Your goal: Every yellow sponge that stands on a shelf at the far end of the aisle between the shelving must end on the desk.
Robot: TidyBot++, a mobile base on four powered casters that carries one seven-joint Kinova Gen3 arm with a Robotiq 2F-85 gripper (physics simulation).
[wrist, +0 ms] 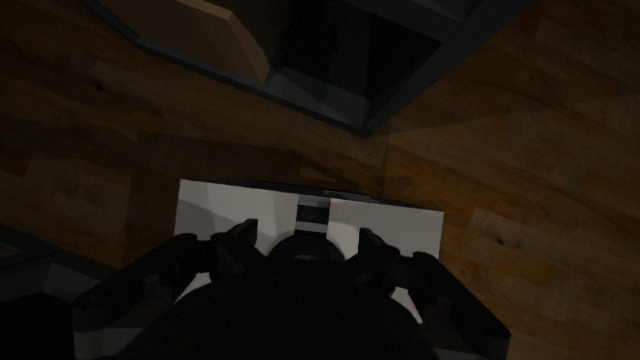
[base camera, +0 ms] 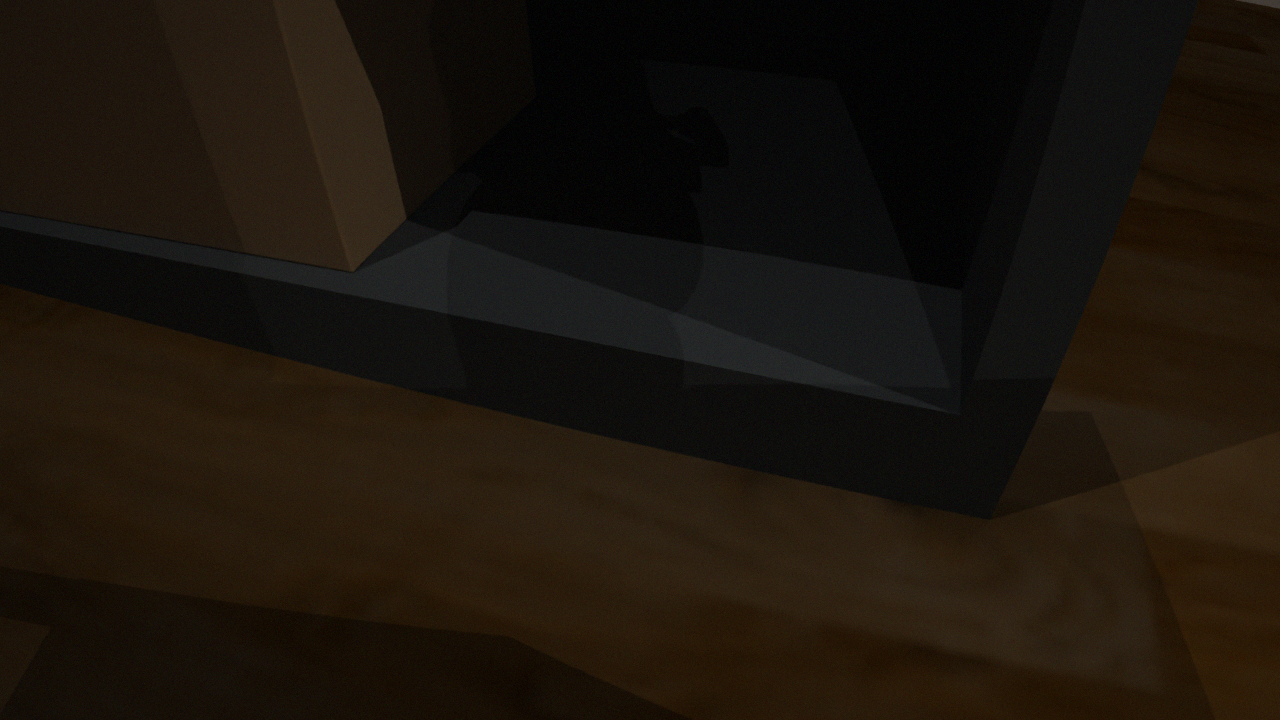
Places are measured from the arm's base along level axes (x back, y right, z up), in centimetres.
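Pixels of known places: gripper, fingertip midpoint: (wrist: 308,234).
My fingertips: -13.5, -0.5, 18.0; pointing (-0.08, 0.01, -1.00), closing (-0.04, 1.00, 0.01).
Observation:
Behind a point stands the place of what it marks, as x, y, z.
My gripper (wrist: 308,234) @(-13.5, -0.5, 18.0) is open and empty in the wrist view. It points down over the white top of my own mobile base (wrist: 390,220) @(-12.3, 14.7, -1.4). No yellow sponge shows in either view, and the desk does not show. A dark grey shelf unit (base camera: 1029,429) @(-36.8, 17.3, -32.0) (wrist: 367,122) @(-38.1, 13.8, -25.0) stands close in front of the base, its bottom compartment facing me. The upper shelves are mostly out of view, and the inside of the compartment is very dark.
A brown cardboard box (base camera: 349,179) @(-50.5, -21.7, -26.2) (wrist: 215,45) @(-50.7, -31.6, -17.4) stands in the left part of the bottom compartment. Part of another dark shelving piece (wrist: 75,270) @(23.6, -78.9, -32.3) shows at the lower left of the wrist view. Wooden floor (base camera: 626,555) @(-33.7, -3.2, -39.6) (wrist: 550,165) @(-36.5, 96.5, -39.6) lies around the base and to the right of the shelf unit.

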